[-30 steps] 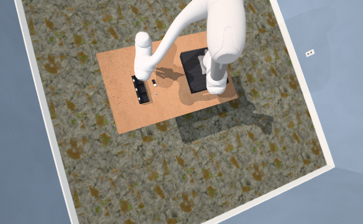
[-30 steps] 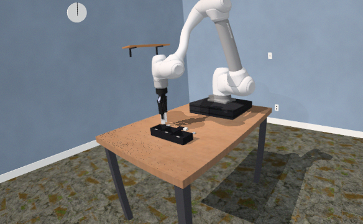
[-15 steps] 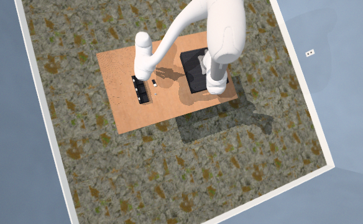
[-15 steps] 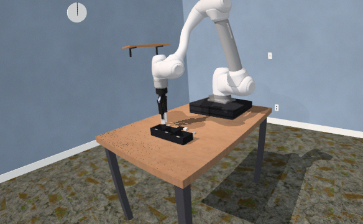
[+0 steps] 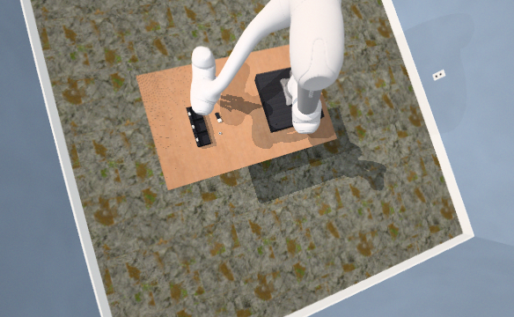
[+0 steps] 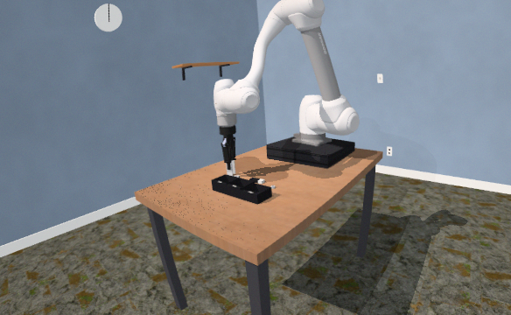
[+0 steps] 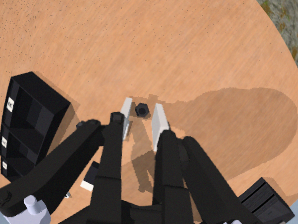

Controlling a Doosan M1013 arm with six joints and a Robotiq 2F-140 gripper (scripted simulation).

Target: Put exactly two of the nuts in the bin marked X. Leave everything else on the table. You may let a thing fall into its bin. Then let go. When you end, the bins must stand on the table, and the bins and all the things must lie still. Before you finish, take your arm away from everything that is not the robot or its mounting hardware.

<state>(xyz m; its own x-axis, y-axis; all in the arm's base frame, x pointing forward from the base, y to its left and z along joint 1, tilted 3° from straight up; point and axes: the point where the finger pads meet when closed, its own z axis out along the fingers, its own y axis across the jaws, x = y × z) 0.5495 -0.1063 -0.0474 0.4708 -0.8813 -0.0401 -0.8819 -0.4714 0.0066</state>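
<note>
Right now my hand is 40 mm to the right of the white piece and 30 mm above it. From my hand the other things lie so: pale nut: 10 mm ahead, 260 mm to the left, 40 mm below; black bin row: 120 mm ahead, 180 mm to the left, 20 mm below.
</note>
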